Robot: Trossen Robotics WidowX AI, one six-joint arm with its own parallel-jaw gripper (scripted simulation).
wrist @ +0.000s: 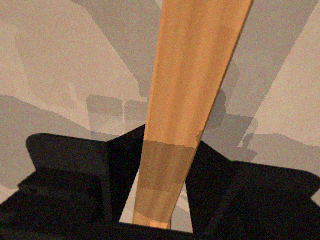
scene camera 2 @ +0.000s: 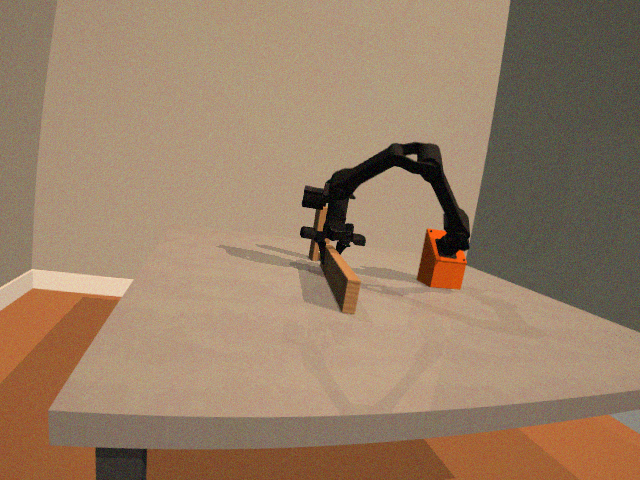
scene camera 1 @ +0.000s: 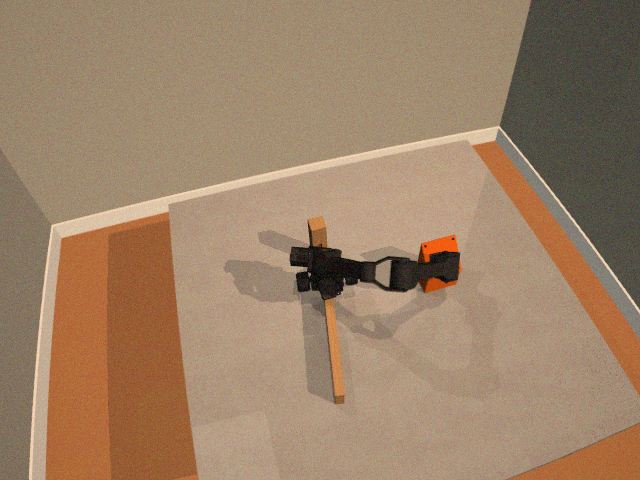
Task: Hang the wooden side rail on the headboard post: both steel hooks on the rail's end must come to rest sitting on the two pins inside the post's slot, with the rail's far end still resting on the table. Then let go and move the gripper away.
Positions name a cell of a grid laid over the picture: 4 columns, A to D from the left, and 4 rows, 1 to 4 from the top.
In view: the gripper (scene camera 2: C3) and a wooden side rail (scene camera 2: C3).
The wooden side rail shows as well in the wrist view (wrist: C1) and in scene camera 1 (scene camera 1: C4). The gripper also shows in the wrist view (wrist: C3) and in scene camera 1 (scene camera 1: C3).
